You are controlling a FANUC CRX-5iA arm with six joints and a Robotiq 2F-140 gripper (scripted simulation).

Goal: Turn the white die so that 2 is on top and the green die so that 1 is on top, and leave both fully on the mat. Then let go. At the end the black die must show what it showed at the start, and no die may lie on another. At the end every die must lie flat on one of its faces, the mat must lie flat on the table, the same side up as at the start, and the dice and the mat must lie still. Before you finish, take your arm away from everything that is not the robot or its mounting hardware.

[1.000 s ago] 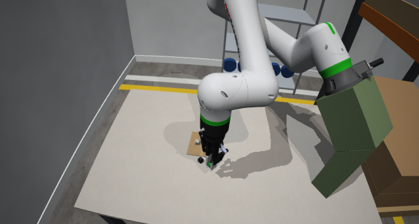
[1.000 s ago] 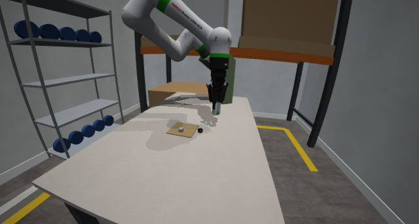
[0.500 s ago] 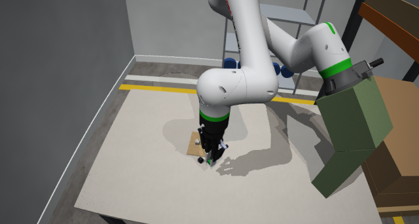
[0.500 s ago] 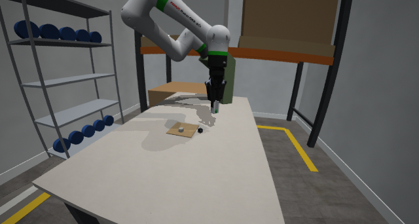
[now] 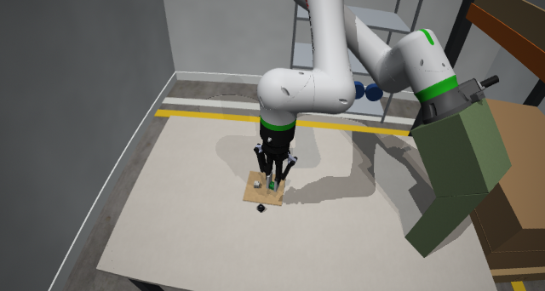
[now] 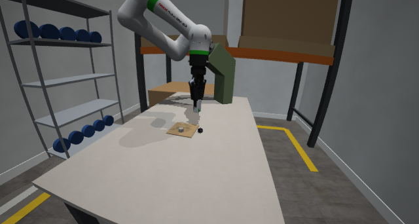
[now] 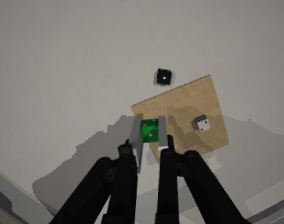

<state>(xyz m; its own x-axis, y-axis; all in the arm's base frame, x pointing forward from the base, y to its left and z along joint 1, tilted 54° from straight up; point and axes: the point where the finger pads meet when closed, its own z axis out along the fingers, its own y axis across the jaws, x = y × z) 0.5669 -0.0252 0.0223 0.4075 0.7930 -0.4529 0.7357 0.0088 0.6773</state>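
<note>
Now: hand 130 mm above the mat, 70 mm to the left of it and 20 mm short of it. Round my hand: black die (120 mm below, 40 mm ahead, 20 mm to the left); green die (20 mm below); white die (120 mm below, 80 mm to the right, 50 mm ahead).
</note>
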